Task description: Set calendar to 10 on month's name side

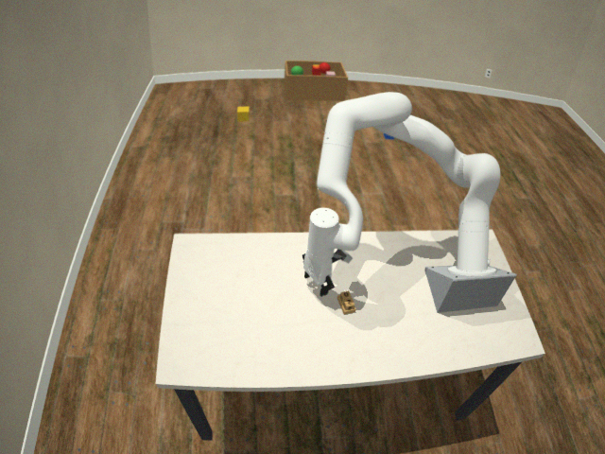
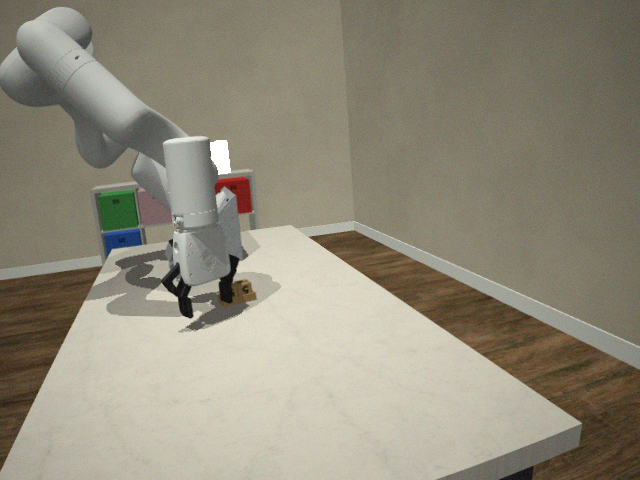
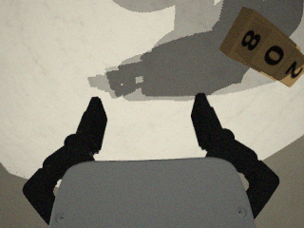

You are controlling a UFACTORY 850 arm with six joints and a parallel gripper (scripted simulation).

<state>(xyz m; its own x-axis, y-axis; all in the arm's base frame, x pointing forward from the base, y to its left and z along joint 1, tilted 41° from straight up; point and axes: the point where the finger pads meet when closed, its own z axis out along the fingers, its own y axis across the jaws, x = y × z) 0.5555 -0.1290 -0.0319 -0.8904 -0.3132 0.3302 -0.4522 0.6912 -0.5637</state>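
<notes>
Now: the cube 90 mm behind my hand, 60 mm to the left of it and 10 mm below it. From my hand the other things lie so: wooden tray: 100 mm behind, 70 mm to the left, 30 mm below.
</notes>
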